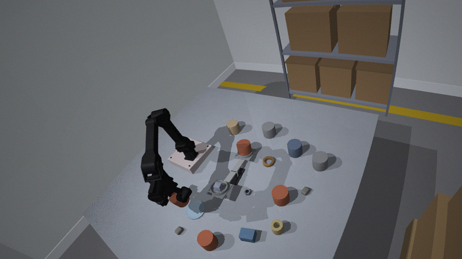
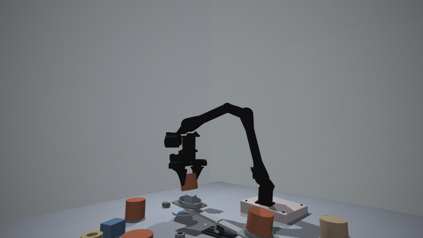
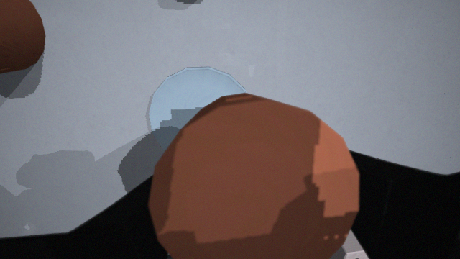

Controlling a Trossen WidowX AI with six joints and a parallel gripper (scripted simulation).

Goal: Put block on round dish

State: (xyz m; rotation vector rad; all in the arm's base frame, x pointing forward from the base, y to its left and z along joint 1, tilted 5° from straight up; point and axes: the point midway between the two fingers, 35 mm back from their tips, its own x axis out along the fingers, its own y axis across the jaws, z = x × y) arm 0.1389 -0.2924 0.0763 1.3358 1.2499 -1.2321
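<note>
Now: gripper tip 140 mm short of the grey block, 110 mm to the right of it and 20 mm above it. From my gripper tip the other things lie so: small balance 240 mm to the left, 160 mm ahead, 80 mm below; then nut 250 mm ahead, 160 mm to the left, 100 mm below; then pale blue round dish 100 mm below, 30 mm ahead, 10 mm to the left.
</note>
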